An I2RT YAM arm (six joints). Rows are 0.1 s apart.
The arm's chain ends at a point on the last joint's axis. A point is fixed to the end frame.
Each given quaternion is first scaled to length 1.
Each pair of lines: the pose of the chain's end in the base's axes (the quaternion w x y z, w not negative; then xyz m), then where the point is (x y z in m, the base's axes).
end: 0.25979 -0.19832 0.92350 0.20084 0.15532 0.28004 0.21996
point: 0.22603 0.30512 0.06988
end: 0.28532 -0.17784 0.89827 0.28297 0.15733 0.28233 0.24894
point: 0.23071 0.33449 0.10735
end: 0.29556 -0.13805 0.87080 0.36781 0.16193 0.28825 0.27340
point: 0.23401 0.36556 0.14308
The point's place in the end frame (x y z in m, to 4 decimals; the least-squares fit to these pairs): 0.0218 -0.0524 0.1579
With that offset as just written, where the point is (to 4 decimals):
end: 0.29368 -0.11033 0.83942 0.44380 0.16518 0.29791 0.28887
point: 0.2334 0.3969 0.1719
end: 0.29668 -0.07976 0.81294 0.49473 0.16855 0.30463 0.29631
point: 0.2367 0.4166 0.1916
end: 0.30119 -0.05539 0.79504 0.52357 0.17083 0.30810 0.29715
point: 0.2407 0.4264 0.2009
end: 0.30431 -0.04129 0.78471 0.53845 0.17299 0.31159 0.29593
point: 0.2443 0.4329 0.2045
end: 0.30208 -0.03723 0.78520 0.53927 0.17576 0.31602 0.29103
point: 0.2467 0.4373 0.1994
